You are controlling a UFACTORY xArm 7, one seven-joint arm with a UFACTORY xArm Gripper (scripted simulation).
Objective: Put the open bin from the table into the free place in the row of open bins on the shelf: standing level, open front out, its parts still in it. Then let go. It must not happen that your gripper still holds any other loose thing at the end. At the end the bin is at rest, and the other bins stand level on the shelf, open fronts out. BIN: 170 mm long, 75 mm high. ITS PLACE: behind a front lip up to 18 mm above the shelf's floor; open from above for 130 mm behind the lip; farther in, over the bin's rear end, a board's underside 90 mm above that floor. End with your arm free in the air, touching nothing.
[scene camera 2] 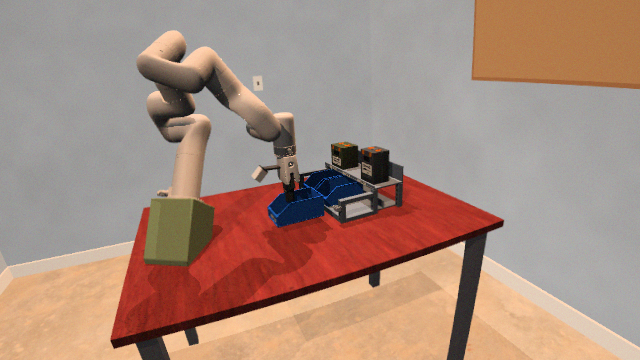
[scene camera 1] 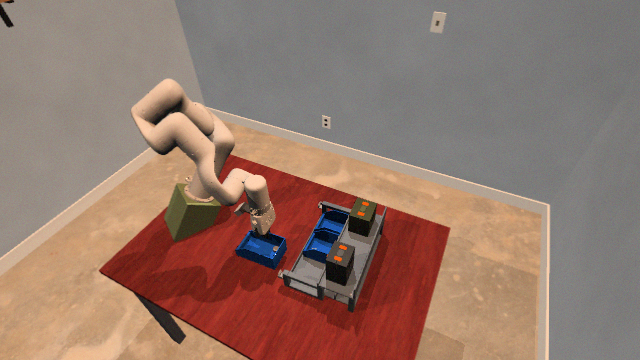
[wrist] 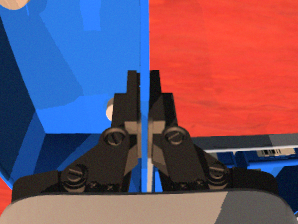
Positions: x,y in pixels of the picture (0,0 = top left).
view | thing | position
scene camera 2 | my gripper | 289,200
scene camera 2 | blue open bin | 308,204
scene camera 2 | blue open bin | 333,189
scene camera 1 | blue open bin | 259,250
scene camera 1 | blue open bin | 323,240
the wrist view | my gripper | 143,90
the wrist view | blue open bin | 67,67
